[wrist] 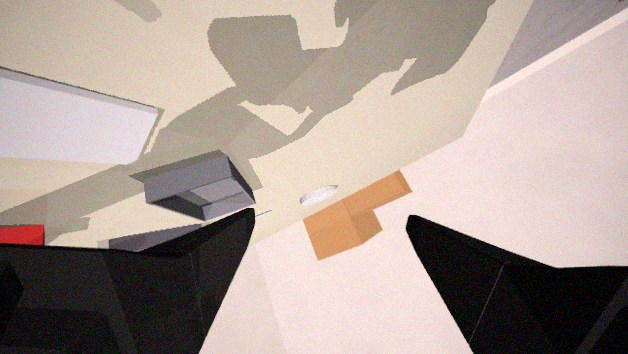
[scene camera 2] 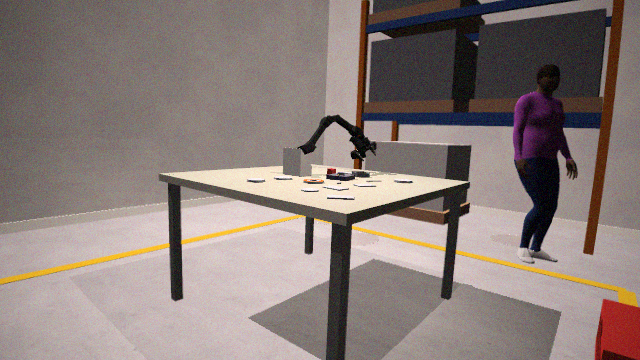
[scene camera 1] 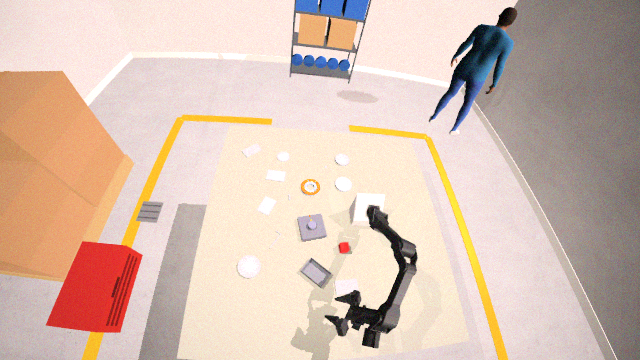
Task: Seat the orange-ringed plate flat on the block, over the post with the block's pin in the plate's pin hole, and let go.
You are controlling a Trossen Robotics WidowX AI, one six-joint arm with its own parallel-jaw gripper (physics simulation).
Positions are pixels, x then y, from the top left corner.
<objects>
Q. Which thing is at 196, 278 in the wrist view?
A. My gripper.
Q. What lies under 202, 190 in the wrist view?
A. A grey tray.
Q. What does my gripper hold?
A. Nothing.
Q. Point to a grey block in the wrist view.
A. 135, 243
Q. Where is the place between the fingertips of my gripper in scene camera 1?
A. At 329, 307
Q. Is my gripper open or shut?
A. Open.
</objects>
